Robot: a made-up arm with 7 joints. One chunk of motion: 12 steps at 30 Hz.
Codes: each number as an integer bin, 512 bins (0 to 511) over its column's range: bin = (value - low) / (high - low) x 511, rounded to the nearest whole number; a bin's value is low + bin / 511 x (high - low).
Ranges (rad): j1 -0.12..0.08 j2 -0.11..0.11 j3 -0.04..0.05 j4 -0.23..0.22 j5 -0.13..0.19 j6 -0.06..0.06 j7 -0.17..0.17
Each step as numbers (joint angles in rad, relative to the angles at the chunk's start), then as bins.
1 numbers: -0.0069 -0.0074 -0.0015 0.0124 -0.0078 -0.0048 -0.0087
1 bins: 289 238 219 275 195 235 242
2 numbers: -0.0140 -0.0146 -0.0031 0.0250 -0.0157 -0.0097 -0.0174
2 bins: 271 222 210 290 183 214 229
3 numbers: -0.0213 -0.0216 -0.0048 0.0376 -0.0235 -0.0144 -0.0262
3 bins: 252 205 200 304 170 194 216
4 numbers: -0.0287 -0.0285 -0.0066 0.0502 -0.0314 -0.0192 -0.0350
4 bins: 233 189 190 318 157 174 203
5 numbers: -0.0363 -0.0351 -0.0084 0.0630 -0.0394 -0.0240 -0.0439
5 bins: 214 174 179 333 145 153 190
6 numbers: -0.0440 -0.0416 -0.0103 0.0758 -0.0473 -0.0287 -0.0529
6 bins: 194 159 169 347 132 133 176
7 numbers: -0.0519 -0.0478 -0.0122 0.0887 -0.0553 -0.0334 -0.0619
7 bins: 174 144 158 362 119 113 162
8 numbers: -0.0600 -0.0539 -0.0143 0.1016 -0.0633 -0.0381 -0.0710
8 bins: 153 130 146 377 107 93 149
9 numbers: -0.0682 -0.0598 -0.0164 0.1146 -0.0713 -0.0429 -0.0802
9 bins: 132 117 134 391 94 73 135
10 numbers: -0.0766 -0.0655 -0.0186 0.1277 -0.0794 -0.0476 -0.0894
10 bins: 111 103 122 406 81 53 121
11 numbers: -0.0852 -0.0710 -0.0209 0.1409 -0.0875 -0.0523 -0.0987
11 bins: 89 91 108 421 68 33 107
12 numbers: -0.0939 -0.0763 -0.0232 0.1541 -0.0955 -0.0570 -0.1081
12 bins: 67 78 95 436 55 13 93
